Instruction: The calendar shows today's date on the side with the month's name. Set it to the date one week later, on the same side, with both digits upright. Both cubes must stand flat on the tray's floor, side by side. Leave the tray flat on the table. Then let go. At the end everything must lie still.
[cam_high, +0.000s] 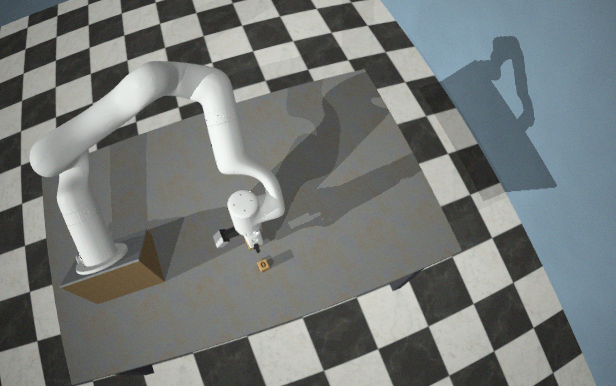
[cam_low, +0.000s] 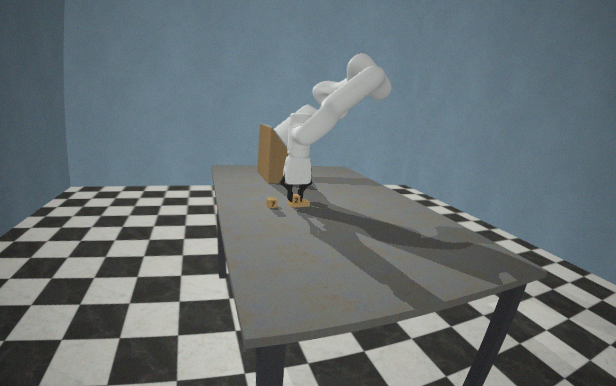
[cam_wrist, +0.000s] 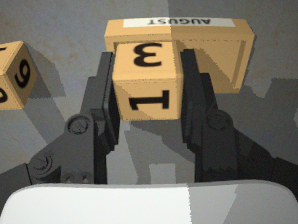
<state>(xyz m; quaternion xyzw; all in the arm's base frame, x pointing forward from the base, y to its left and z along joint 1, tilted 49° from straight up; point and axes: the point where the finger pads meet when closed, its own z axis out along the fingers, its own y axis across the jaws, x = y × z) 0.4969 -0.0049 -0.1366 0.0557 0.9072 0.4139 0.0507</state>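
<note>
My hand is 20 mm to the right of the tray and 30 mm above it.
</note>
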